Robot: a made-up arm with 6 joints. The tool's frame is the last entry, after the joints.
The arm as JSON. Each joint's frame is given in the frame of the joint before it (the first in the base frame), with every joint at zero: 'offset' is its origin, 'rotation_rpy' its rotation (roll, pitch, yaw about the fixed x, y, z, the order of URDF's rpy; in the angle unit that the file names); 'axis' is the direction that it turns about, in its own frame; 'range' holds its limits. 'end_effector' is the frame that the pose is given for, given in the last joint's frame.
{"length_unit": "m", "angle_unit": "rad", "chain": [
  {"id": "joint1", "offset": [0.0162, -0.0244, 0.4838], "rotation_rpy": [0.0, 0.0, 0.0], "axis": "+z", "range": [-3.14, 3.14]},
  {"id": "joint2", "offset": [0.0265, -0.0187, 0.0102], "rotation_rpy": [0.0, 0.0, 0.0], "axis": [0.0, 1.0, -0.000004], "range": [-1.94, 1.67]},
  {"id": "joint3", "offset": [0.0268, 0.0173, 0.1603], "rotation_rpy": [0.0, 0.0, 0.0], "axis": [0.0, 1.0, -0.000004], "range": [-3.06, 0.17]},
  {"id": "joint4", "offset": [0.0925, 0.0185, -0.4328], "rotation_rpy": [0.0, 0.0, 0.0], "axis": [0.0, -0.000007, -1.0], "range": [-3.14, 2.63]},
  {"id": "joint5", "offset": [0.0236, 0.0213, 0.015], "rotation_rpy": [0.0, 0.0, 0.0], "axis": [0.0, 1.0, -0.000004], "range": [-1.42, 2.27]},
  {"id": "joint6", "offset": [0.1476, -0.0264, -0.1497], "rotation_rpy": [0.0, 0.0, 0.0], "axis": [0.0, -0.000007, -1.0], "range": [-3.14, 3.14]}
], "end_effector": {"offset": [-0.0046, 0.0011, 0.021], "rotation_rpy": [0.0, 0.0, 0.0]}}
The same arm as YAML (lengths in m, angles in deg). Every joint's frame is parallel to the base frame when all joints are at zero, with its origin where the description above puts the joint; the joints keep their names.
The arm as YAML. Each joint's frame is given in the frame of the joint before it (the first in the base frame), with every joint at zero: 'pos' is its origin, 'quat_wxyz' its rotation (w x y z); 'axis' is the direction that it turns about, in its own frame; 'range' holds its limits. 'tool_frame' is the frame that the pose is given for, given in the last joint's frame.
length_unit: m
angle_unit: deg
joints:
  - joint: joint1
    pos: [0.0162, -0.0244, 0.4838]
    quat_wxyz: [1.0, 0.0, 0.0, 0.0]
    axis: [0.0, 0.0, 1.0]
    range: [-179.91, 179.91]
  - joint: joint2
    pos: [0.0265, -0.0187, 0.0102]
    quat_wxyz: [1.0, 0.0, 0.0, 0.0]
    axis: [0.0, 1.0, 0.0]
    range: [-111.15, 95.68]
  - joint: joint3
    pos: [0.0268, 0.0173, 0.1603]
    quat_wxyz: [1.0, 0.0, 0.0, 0.0]
    axis: [0.0, 1.0, 0.0]
    range: [-175.33, 9.74]
  - joint: joint4
    pos: [0.0925, 0.0185, -0.4328]
    quat_wxyz: [1.0, 0.0, 0.0, 0.0]
    axis: [0.0, 0.0, -1.0]
    range: [-179.91, 150.69]
  - joint: joint5
    pos: [0.0236, 0.0213, 0.015]
    quat_wxyz: [1.0, 0.0, 0.0, 0.0]
    axis: [0.0, 1.0, 0.0]
    range: [-81.36, 130.06]
  - joint: joint6
    pos: [0.1476, -0.0264, -0.1497]
    quat_wxyz: [1.0, 0.0, 0.0, 0.0]
    axis: [0.0, 0.0, -1.0]
    range: [-179.91, 179.91]
tool_frame:
  pos: [-0.0046, 0.0011, 0.021]
  quat_wxyz: [1.0, 0.0, 0.0, 0.0]

